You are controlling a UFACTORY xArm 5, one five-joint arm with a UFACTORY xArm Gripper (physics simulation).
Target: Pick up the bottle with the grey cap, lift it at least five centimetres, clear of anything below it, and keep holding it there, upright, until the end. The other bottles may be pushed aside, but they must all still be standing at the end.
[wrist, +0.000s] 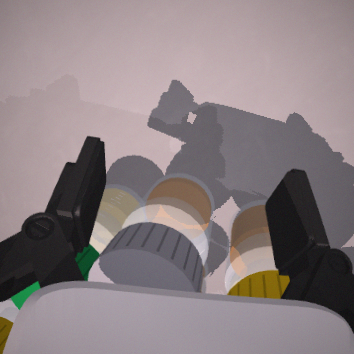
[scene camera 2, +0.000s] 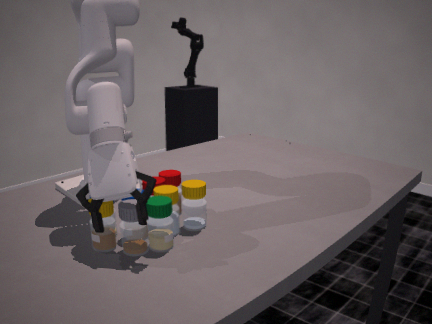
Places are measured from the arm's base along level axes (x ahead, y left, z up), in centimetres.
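Where they show: gripper, between the fingertips: (wrist: 193, 173) (scene camera 2: 121, 228).
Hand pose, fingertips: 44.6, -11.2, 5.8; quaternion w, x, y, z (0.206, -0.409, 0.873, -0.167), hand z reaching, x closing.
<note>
After its pixels a point has its place, as x, y, z.
The grey-capped bottle (scene camera 2: 134, 235) {43.3, -8.0, 3.0} (wrist: 155, 260) {42.3, -8.7, 8.7} stands upright at the near edge of the bottle group, with orange-brown contents. My gripper (scene camera 2: 121, 226) {44.6, -11.2, 5.8} (wrist: 193, 173) {44.6, -11.2, 5.8} is open and empty, its fingers spread wide around the upper part of this bottle. In the wrist view one finger overlaps the green-capped bottle (scene camera 2: 160, 225) {44.5, -2.6, 4.4} (wrist: 87, 262) {42.6, -4.1, 7.2} on the left, and the other overlaps the yellow-capped bottle (scene camera 2: 104, 240) {38.8, -13.1, 1.2} (wrist: 257, 285) {38.6, -12.0, 7.4} on the right. Both of these neighbours stand upright close beside the grey-capped one. Whether the fingers touch any bottle is hard to tell.
Behind stand a yellow-capped bottle (scene camera 2: 166, 193) {39.3, 1.9, 8.7}, another yellow-capped bottle (scene camera 2: 194, 207) {39.7, 8.6, 4.0} and red-capped bottles (scene camera 2: 170, 178) {30.0, 8.2, 8.2}. A bit of blue cap (scene camera 2: 134, 195) shows behind the fingers. The group stands on the grey table (scene camera 2: 280, 250) {58.3, 17.6, -1.8}. A black pedestal (scene camera 2: 191, 117) with a small arm stands beyond it.
</note>
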